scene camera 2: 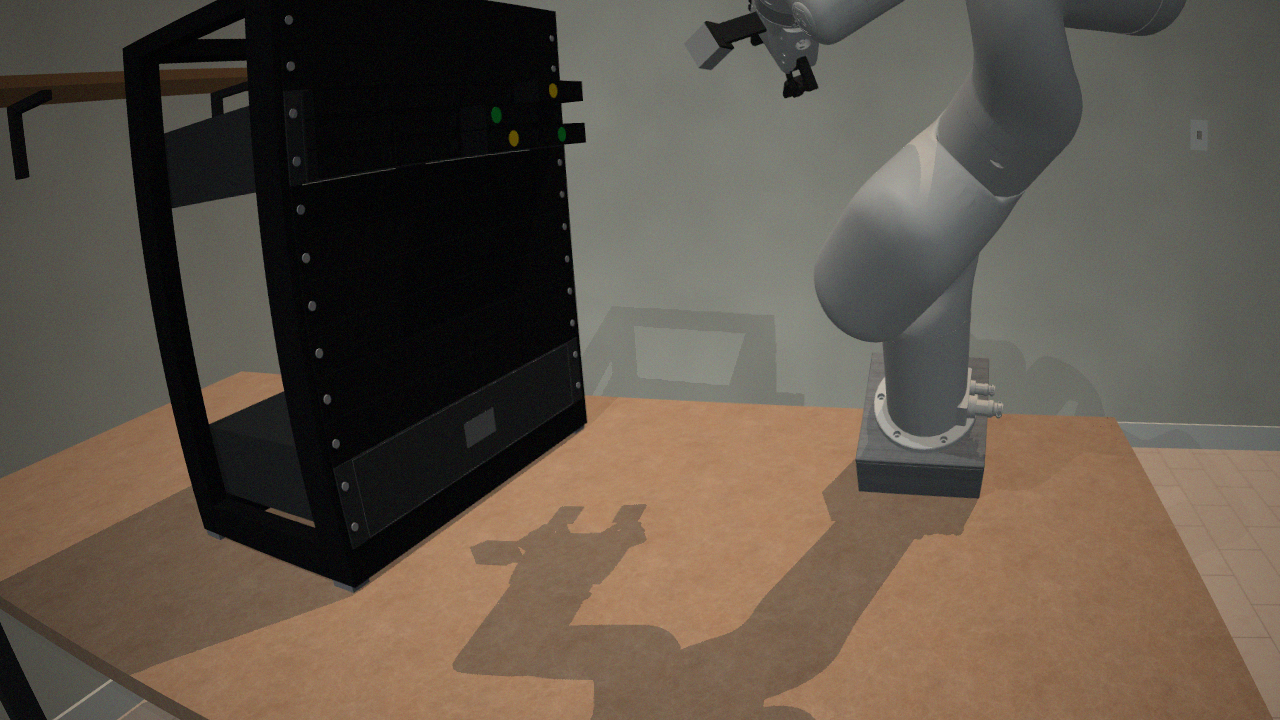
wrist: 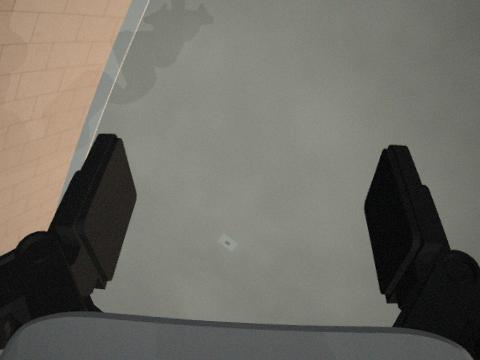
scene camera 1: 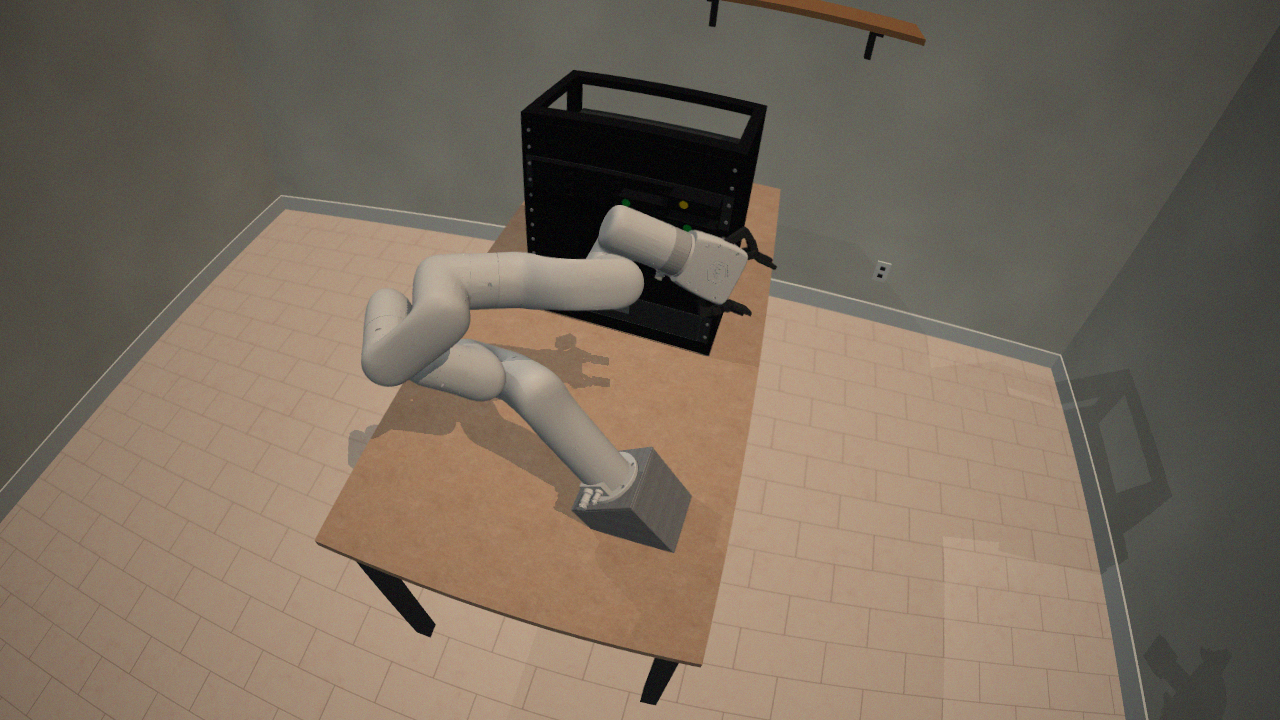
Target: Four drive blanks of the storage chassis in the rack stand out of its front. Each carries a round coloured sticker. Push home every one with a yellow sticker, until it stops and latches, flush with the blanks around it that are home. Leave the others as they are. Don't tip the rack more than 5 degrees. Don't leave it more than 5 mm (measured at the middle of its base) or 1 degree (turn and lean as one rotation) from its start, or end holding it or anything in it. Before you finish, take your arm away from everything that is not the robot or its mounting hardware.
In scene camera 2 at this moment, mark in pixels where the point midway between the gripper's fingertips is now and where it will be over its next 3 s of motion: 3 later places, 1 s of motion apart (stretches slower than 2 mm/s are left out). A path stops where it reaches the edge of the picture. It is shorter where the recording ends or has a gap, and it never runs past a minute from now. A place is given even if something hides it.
The gripper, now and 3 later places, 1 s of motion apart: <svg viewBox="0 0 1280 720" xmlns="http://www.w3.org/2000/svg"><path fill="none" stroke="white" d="M777 66L732 78L694 109L690 104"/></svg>
